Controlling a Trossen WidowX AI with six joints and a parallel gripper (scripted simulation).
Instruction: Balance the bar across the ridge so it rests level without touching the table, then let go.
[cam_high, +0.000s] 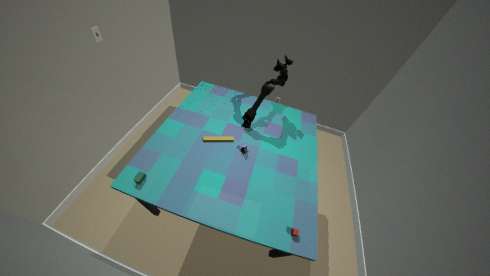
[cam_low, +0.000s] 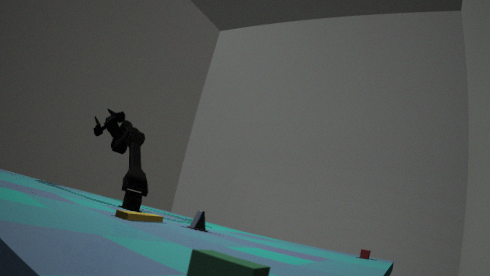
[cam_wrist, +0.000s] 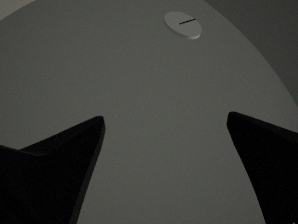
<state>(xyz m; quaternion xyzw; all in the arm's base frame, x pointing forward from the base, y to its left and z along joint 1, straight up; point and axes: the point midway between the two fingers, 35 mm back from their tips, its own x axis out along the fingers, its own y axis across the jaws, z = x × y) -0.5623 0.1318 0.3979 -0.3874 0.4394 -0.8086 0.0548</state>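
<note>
My gripper tip is now 84 cm short of the yellow bar, 28 cm to the left of it and 41 cm above it. From my gripper tip the other things lie so: green block 133 cm ahead, 62 cm to the right, 40 cm below; small red cube 133 cm ahead, 38 cm to the left, 40 cm below.
</note>
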